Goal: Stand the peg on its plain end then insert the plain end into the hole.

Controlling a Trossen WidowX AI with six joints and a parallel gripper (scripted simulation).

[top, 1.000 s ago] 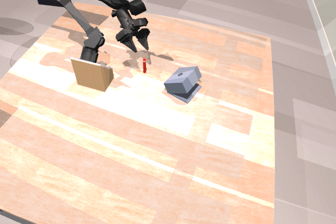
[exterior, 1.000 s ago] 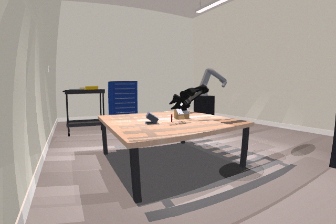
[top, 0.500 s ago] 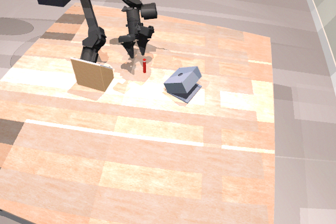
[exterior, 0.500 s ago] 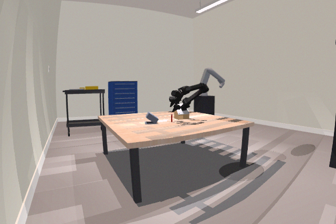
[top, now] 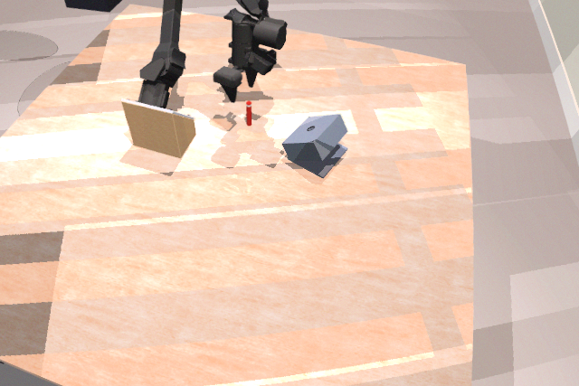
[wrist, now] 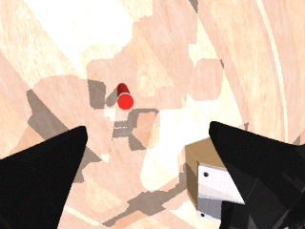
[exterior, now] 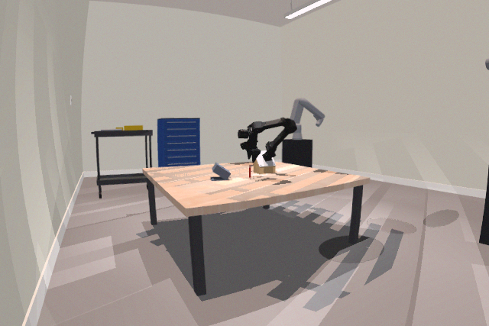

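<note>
Right now the red peg is 60 mm below my gripper tip, 10 mm to the left of it and 10 mm ahead of it. Also, from my gripper tip: grey sloped panel 210 mm ahead, 60 mm below, 40 mm to the right.
</note>
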